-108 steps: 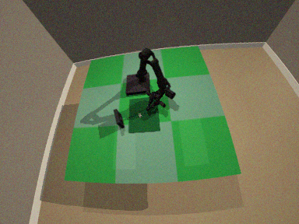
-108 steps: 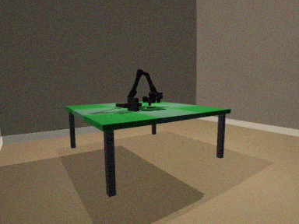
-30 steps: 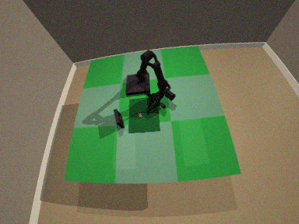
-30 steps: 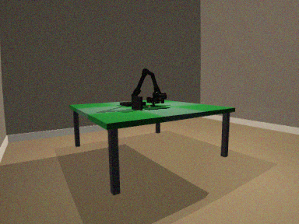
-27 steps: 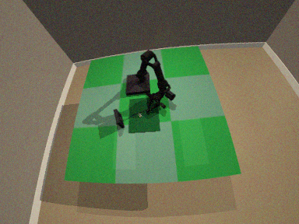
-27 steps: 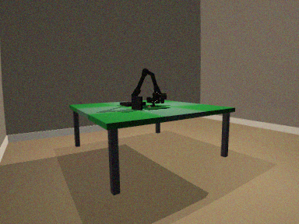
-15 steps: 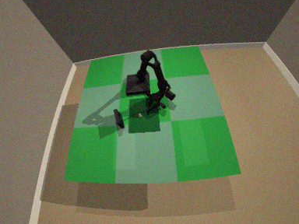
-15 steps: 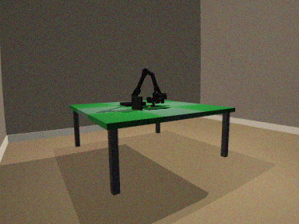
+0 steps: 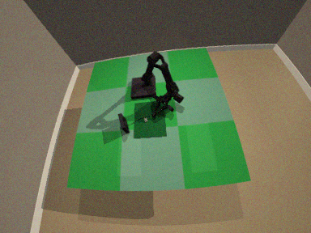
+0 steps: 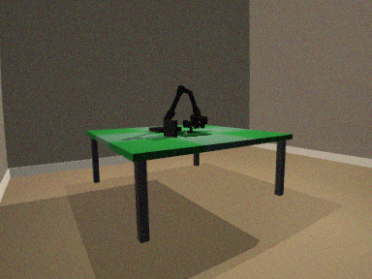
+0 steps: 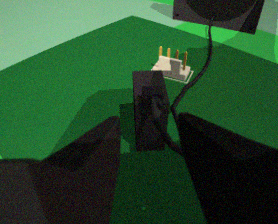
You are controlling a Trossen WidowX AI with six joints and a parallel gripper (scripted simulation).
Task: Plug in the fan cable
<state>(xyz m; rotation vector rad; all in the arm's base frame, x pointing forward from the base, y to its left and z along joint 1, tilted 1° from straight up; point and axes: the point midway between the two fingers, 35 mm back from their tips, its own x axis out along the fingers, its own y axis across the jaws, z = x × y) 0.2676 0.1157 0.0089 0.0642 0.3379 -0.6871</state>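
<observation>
Now: gripper tip 2 cm to the left of the fan plug, 2 cm short of it and 2 cm above it. Also, from my gripper tip: black fan: 23 cm to the right, 11 cm ahead, 2 cm above; then dark green board: 6 cm to the right, 5 cm below, 4 cm ahead.
</observation>
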